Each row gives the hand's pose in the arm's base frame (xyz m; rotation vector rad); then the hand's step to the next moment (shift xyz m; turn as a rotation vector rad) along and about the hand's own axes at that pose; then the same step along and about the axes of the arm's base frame.
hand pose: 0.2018 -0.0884 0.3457 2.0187 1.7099 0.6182
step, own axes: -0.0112 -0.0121 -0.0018 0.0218 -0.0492 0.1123
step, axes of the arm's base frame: -0.0123 -0.0091 -0.0063 0.0292 0.0255 -0.1183
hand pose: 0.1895 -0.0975 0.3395 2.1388 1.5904 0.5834
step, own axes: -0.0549 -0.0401 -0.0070 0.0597 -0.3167 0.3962
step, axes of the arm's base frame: -0.0499 -0.0416 -0.0212 -0.0145 0.1112 -0.4983
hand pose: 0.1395 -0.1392 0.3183 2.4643 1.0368 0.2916
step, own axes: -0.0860 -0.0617 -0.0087 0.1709 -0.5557 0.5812
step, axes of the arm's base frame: -0.1014 -0.0209 -0.0237 -0.0201 0.2792 -0.7730
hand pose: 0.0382 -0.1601 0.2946 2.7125 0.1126 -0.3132
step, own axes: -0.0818 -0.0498 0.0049 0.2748 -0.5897 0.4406
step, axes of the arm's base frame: -0.0866 0.0409 -0.0044 0.1050 0.3704 -0.6849
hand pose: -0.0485 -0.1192 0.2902 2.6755 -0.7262 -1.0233
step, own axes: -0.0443 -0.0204 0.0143 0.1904 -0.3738 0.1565
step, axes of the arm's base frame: -0.0303 0.0400 0.0080 0.1588 0.2265 -0.3521
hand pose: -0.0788 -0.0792 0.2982 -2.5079 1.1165 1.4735
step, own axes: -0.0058 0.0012 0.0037 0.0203 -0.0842 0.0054
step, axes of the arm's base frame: -0.0052 0.0037 0.0028 0.0515 0.0530 -0.0454
